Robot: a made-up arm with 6 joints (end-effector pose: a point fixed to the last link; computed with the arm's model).
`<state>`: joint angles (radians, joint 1 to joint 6).
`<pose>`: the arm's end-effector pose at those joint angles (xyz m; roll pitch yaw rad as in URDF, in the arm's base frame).
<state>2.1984 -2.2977 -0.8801 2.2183 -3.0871 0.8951</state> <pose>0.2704 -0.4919 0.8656 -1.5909 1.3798 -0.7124</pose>
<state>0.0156 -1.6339 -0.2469 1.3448 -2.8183 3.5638</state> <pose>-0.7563 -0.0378 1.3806 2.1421 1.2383 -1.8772</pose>
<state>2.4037 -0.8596 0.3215 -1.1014 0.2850 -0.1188</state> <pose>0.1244 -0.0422 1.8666 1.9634 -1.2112 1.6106</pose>
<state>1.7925 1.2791 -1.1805 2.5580 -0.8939 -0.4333</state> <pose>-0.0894 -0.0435 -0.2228 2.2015 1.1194 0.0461</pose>
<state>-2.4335 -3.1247 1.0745 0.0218 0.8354 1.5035</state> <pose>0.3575 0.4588 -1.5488 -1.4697 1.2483 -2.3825</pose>
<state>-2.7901 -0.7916 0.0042 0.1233 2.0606 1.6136</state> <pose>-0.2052 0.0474 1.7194 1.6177 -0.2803 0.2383</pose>
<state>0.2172 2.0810 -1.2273 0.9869 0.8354 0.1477</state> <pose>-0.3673 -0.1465 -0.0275 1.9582 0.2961 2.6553</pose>
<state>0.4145 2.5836 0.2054 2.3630 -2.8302 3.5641</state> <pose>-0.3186 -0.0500 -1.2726 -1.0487 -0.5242 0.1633</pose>
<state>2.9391 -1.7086 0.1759 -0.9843 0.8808 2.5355</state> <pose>1.0959 -0.1595 1.2899 0.9022 -0.4935 0.6150</pose>
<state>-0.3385 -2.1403 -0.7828 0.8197 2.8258 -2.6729</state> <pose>-0.5568 0.1121 0.9642 -0.1311 1.0847 2.2957</pose>
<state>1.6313 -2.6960 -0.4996 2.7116 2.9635 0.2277</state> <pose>-0.0404 -1.0773 0.4180 2.5633 0.7803 1.7354</pose>
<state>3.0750 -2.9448 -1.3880 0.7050 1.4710 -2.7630</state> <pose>0.2318 0.0731 0.5954 -0.3695 -0.1105 -0.7726</pose>
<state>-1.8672 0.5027 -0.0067 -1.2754 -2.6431 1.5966</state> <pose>-0.4265 -1.2809 0.3954 0.4743 -0.3118 0.7731</pose>
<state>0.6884 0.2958 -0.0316 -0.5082 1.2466 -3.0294</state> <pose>1.0735 0.7519 0.6961 -2.5725 -0.7501 0.0063</pose>
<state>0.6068 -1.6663 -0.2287 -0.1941 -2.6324 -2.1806</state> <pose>-0.4921 -0.4802 1.3384 2.2498 1.1915 0.8636</pose>
